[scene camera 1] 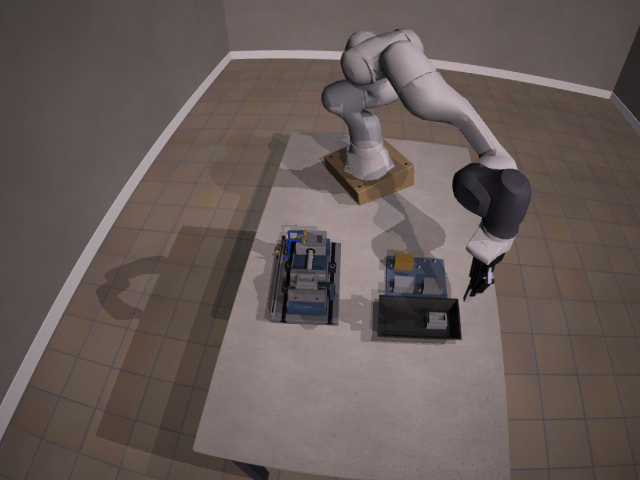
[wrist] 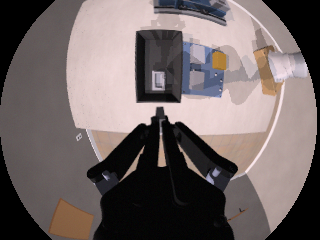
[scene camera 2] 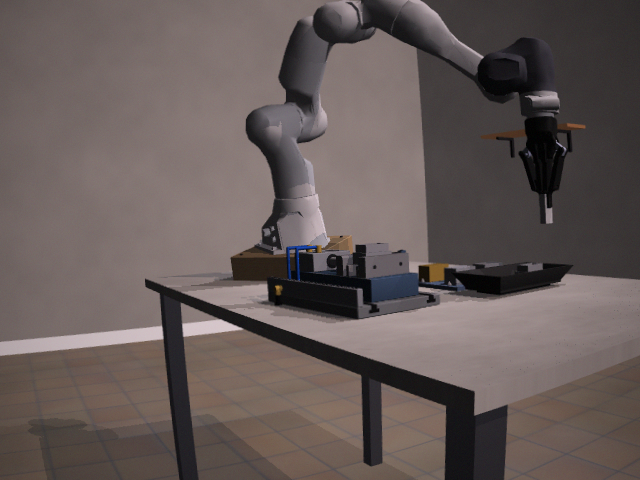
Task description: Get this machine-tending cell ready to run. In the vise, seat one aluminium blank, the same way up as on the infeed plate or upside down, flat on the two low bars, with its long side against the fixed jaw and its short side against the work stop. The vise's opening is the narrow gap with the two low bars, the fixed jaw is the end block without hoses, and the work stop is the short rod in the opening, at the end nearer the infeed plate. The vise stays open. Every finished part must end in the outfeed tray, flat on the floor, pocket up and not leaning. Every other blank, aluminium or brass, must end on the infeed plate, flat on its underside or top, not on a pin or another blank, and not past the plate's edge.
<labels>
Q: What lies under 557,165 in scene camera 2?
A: The gripper.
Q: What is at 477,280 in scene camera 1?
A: The gripper.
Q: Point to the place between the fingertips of the gripper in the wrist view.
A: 160,112
</labels>
